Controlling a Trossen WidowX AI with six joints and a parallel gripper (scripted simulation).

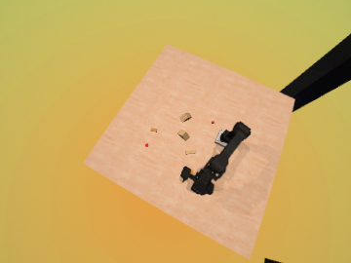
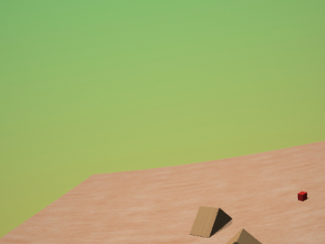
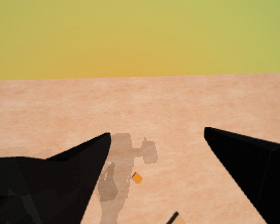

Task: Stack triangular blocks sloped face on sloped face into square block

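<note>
The tan wooden triangular block is 110 mm ahead of my gripper tip, 340 mm to the right of it and 220 mm below it. Round my gripper tip: small red cube (90 mm behind, 510 mm to the right, 240 mm below); then small orange piece (20 mm behind, 90 mm to the right, 240 mm below).
</note>
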